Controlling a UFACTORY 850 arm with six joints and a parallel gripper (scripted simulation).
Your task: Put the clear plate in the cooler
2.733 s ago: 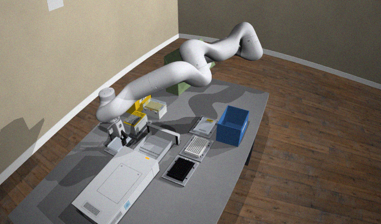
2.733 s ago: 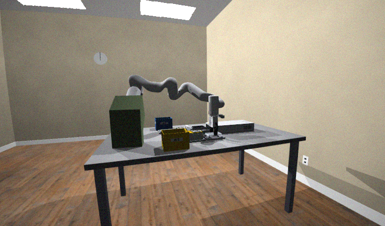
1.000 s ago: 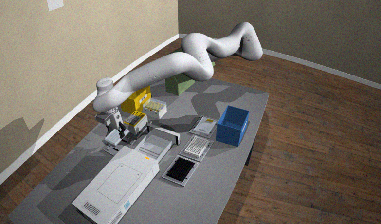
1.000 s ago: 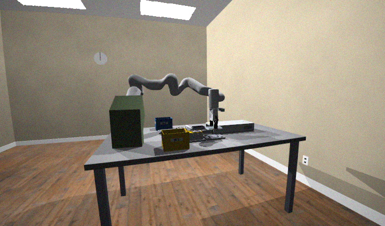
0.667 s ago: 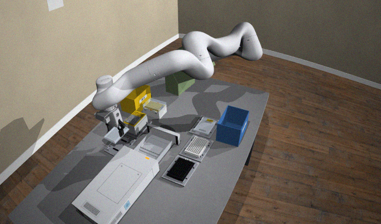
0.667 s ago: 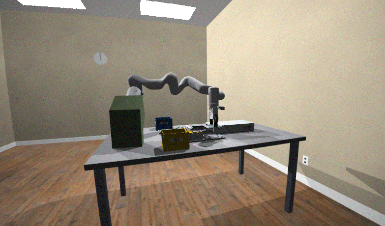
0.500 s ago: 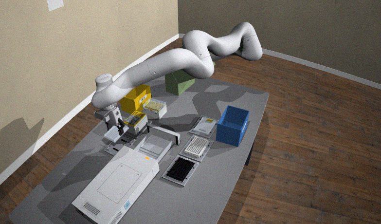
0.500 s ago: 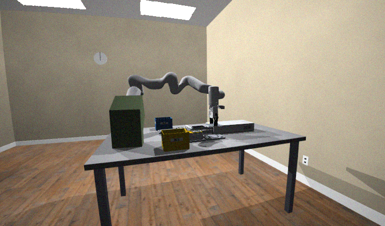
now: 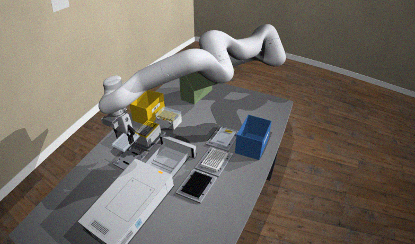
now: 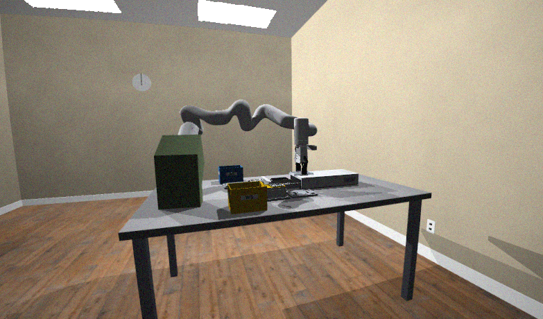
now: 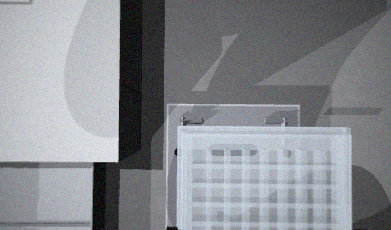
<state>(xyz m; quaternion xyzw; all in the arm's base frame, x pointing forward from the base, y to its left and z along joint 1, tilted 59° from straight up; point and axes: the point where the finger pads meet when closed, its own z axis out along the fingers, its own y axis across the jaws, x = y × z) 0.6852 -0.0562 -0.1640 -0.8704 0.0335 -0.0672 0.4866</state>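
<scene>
Now: the cooler drawer 19 cm to the left of my hand, 10 cm below it and 6 cm behind it. Round my hand: clear plate 1 cm below; yellow-rimmed tip box 18 cm behind, 9 cm below, 2 cm to the right; white cooler 19 cm to the left, 10 cm below, 10 cm ahead.
</scene>
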